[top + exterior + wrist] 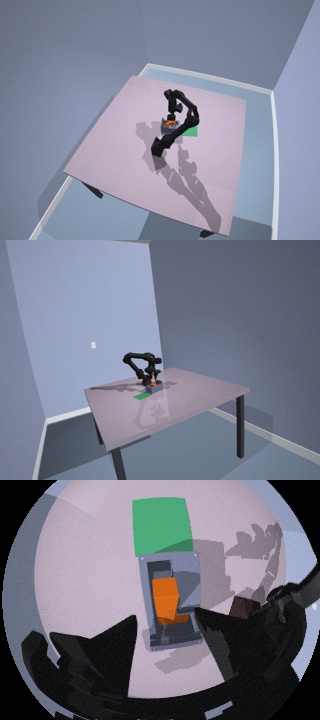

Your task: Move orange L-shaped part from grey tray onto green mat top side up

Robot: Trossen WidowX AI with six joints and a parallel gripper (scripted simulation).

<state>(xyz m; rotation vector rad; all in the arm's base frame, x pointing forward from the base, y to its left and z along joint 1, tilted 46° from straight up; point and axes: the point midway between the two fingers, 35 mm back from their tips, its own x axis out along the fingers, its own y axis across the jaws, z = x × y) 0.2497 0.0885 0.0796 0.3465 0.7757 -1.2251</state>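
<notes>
Now: gripper tip 30 mm past the orange L-shaped part, 20 mm to the right of it and 90 mm above it. Round my gripper tip: green mat: 30 mm ahead, 140 mm to the right, 140 mm below.
</notes>
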